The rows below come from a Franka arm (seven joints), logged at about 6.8 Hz.
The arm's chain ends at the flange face. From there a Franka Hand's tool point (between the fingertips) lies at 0.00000 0.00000 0.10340 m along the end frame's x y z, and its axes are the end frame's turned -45 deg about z.
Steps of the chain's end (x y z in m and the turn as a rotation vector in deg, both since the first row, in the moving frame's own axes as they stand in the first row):
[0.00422 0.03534 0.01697 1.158 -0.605 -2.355]
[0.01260 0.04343 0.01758 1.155 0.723 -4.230]
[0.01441 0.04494 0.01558 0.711 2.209 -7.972]
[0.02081 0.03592 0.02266 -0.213 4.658 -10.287]
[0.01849 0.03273 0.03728 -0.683 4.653 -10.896]
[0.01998 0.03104 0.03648 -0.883 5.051 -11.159]
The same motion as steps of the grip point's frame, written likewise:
[-0.02135 0.02571 0.01694 1.247 0.391 -2.355]
[-0.01943 0.03898 0.01755 0.305 1.328 -4.230]
[-0.01774 0.04361 0.01550 -1.059 2.065 -7.972]
[-0.00449 0.04578 0.02232 -3.444 3.143 -10.287]
[-0.00439 0.04250 0.03693 -3.773 2.807 -10.896]
[-0.00181 0.04308 0.03607 -4.196 2.947 -11.159]

